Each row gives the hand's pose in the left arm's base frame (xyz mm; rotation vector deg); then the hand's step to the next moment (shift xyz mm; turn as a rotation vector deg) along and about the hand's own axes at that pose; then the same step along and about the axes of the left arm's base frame.
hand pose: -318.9 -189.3 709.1 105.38 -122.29 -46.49
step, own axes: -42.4 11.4 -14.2 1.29 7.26 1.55
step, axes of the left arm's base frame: 5.9 37.7 25.9 -7.16 -0.32 2.31
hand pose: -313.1 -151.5 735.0 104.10 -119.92 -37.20
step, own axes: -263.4 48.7 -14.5 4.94 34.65 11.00
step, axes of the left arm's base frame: 7.8 262.2 56.1 -35.80 0.21 8.04
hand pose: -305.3 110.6 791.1 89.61 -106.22 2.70
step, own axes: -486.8 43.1 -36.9 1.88 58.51 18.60
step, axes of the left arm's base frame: -7.8 442.8 -209.8 -60.29 5.85 10.18
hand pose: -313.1 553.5 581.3 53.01 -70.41 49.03
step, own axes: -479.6 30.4 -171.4 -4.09 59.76 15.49
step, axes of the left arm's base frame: -29.4 149.6 -486.9 -61.08 8.95 4.13
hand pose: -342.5 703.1 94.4 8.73 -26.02 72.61
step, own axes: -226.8 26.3 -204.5 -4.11 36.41 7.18
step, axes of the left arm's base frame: -25.6 -119.7 -281.0 -37.02 4.83 -0.18
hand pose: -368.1 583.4 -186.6 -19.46 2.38 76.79
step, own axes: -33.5 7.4 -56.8 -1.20 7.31 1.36
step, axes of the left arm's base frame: -5.7 -45.3 -48.1 -7.51 0.59 -0.03
